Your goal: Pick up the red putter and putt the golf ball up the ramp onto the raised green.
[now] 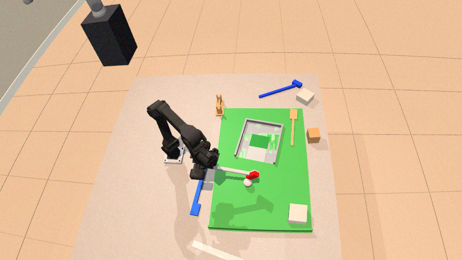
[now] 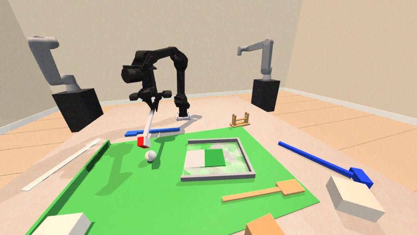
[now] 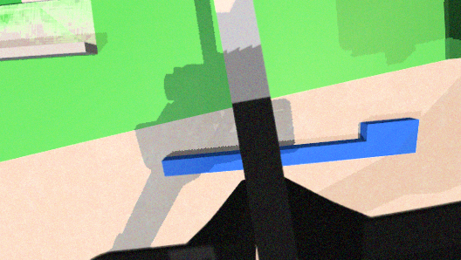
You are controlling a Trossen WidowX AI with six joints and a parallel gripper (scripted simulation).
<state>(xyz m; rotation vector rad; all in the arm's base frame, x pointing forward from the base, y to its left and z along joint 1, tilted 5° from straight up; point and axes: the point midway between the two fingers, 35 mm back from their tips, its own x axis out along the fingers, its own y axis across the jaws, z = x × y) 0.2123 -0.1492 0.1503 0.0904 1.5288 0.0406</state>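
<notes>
Right now my gripper tip is 12 cm short of the red putter. The rest, counted from my gripper tip: white golf ball: 20 cm ahead, 1 cm to the right, 12 cm below; white strip: 11 cm ahead, 37 cm to the right, 14 cm below; green mat: 26 cm ahead, 12 cm to the left, 14 cm below.
</notes>
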